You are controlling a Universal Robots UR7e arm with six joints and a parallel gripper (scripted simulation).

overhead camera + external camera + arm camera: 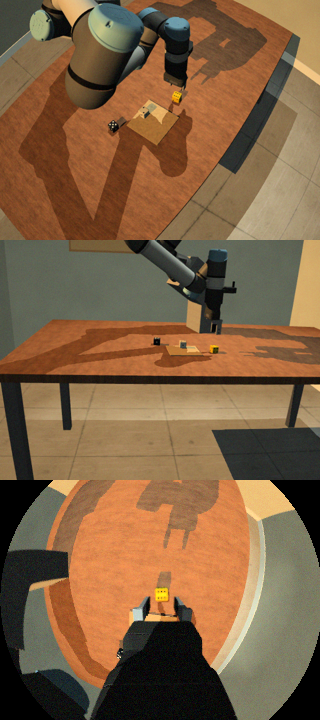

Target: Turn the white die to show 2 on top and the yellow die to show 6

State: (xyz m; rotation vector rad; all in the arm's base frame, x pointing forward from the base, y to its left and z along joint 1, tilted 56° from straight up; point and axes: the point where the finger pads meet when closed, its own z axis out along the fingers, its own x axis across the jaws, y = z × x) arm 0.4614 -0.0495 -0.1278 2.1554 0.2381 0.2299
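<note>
My hand is 90 mm above the yellow die. The rest, counted from my hand: white die 70 mm behind, 130 mm to the right, 90 mm below; tan mat 20 mm behind, 130 mm to the right, 100 mm below; black die 130 mm behind, 240 mm to the right, 90 mm below.
</note>
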